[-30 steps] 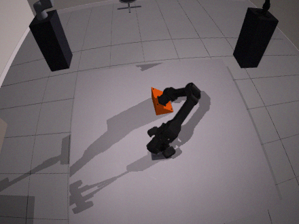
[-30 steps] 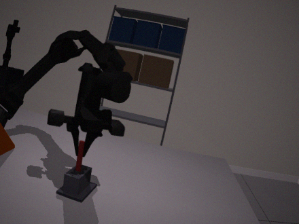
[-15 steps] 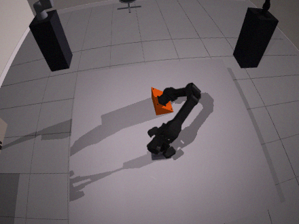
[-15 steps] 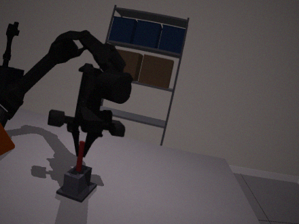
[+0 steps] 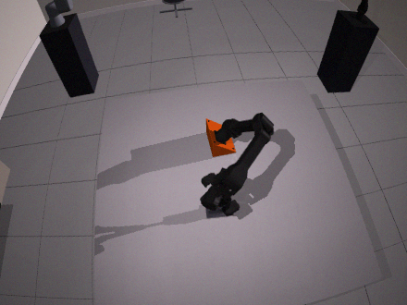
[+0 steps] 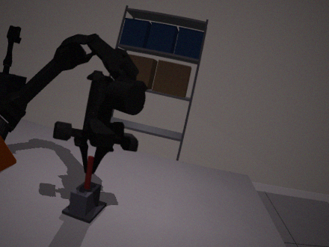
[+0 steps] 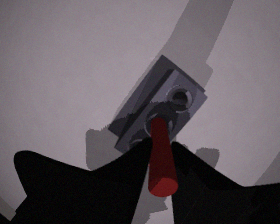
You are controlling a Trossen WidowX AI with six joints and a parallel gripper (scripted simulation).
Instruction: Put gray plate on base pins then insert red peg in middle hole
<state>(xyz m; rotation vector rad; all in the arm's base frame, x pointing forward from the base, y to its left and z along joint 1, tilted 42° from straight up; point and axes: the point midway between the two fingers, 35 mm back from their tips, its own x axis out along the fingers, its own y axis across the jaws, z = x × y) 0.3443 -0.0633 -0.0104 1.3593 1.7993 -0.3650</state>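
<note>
The red peg is right at my gripper tip. From my gripper tip the other things lie so: dark gray base (90 mm below); then gray plate (50 mm below).
</note>
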